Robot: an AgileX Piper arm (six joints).
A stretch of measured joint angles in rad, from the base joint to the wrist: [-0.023, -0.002, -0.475, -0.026, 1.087, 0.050]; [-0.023, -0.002, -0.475, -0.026, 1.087, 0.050]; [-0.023, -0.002, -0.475, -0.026, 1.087, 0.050]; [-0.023, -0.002, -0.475, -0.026, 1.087, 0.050]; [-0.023, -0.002, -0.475, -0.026, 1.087, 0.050]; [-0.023, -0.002, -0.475, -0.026, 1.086, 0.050]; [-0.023, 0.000, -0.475, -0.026, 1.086, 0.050]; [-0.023, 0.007, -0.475, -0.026, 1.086, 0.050]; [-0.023, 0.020, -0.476, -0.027, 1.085, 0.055]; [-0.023, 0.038, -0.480, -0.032, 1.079, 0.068]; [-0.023, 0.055, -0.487, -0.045, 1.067, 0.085]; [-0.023, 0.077, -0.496, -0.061, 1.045, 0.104]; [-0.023, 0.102, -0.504, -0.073, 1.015, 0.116]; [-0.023, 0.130, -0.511, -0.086, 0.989, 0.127]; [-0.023, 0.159, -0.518, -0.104, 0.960, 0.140]
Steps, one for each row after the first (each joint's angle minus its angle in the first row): [0.000, 0.000, 0.000, 0.000, 0.000, 0.000]; [0.000, 0.000, 0.000, 0.000, 0.000, 0.000]; [0.000, 0.000, 0.000, 0.000, 0.000, 0.000]; [0.000, 0.000, 0.000, 0.000, 0.000, 0.000]; [0.000, 0.000, 0.000, 0.000, -0.001, 0.000]; [0.000, 0.002, 0.000, 0.000, -0.001, 0.000]; [0.000, 0.009, 0.000, 0.000, -0.001, 0.000]; [0.000, 0.022, -0.001, -0.001, -0.002, 0.005]; [0.000, 0.040, -0.005, -0.006, -0.008, 0.018]; [0.000, 0.057, -0.012, -0.019, -0.020, 0.035]; [0.000, 0.079, -0.021, -0.035, -0.042, 0.054]; [0.000, 0.104, -0.029, -0.047, -0.072, 0.066]; [0.000, 0.132, -0.036, -0.060, -0.098, 0.077]; [0.000, 0.161, -0.043, -0.078, -0.127, 0.090]
